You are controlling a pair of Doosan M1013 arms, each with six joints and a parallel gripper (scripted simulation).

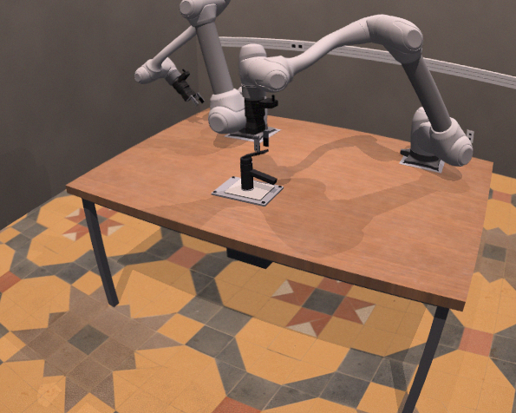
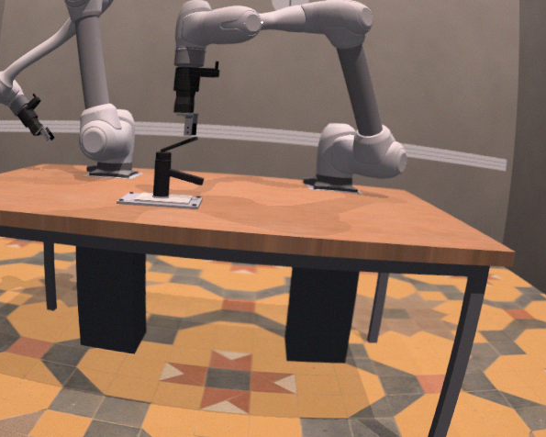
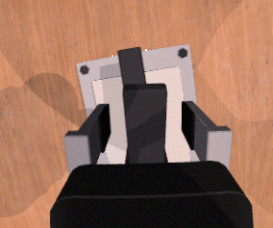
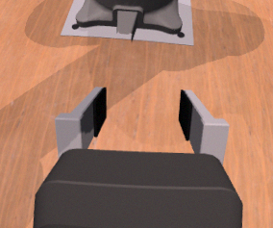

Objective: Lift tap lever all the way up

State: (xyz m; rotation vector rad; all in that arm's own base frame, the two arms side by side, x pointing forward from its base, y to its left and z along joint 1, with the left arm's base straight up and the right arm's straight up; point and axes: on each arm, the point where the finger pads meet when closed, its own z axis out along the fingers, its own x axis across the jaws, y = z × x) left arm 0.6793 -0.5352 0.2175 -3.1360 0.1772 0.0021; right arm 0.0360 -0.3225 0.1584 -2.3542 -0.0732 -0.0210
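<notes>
The lever lies 1 cm behind my left hand, 3 cm to the right of it and 5 cm below it. From my left hand the other things lie so: black tap 1 cm behind, 5 cm to the right, 10 cm below.
</notes>
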